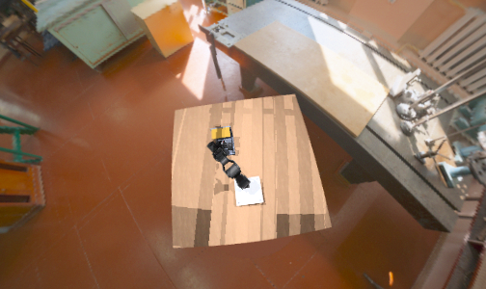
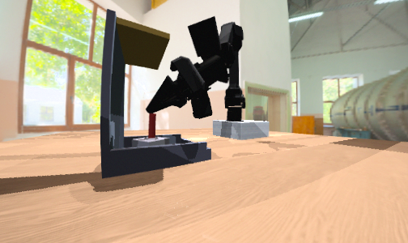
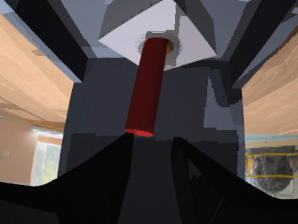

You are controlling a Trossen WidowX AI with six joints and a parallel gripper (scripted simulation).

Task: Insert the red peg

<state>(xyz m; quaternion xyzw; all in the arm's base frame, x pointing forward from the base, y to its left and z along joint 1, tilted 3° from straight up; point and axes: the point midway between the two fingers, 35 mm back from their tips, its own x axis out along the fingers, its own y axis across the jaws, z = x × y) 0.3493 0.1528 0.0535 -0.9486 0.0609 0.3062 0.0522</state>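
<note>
Now: the red peg 10 mm behind my gripper tip and 40 mm below it. Round my gripper tip: back wall 60 mm ahead, 10 mm to the right, 20 mm above; yellow-brown roof 10 mm ahead, 10 mm to the right, 130 mm above.
</note>
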